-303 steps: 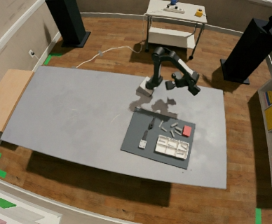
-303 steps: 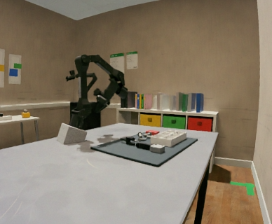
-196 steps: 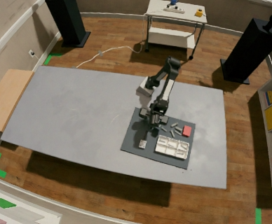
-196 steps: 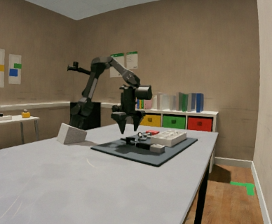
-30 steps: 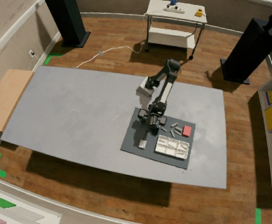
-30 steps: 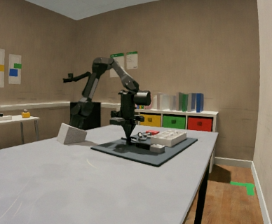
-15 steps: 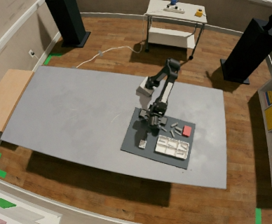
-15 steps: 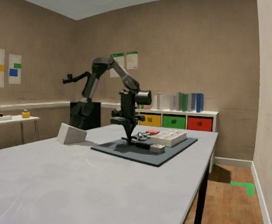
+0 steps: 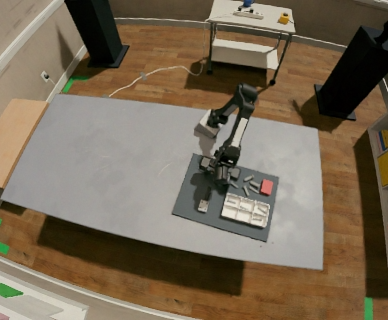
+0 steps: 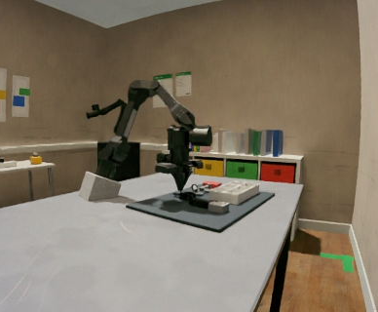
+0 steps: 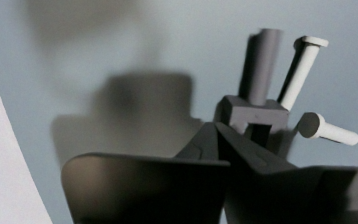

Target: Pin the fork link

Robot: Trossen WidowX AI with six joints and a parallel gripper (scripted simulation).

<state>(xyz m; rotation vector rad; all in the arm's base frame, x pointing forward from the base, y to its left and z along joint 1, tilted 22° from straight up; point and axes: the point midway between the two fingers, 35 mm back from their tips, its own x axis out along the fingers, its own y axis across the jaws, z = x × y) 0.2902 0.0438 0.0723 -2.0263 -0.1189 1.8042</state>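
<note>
My gripper is now 50 mm above the fork link, 30 mm to the right of it and 10 mm short of it. Also, from my hand: eye plate: 80 mm ahead, 50 mm below, 40 mm to the right; mat: 80 mm ahead, 70 mm below, 60 mm to the left; thick pin: 160 mm to the left, 60 mm below, 20 mm behind.
</note>
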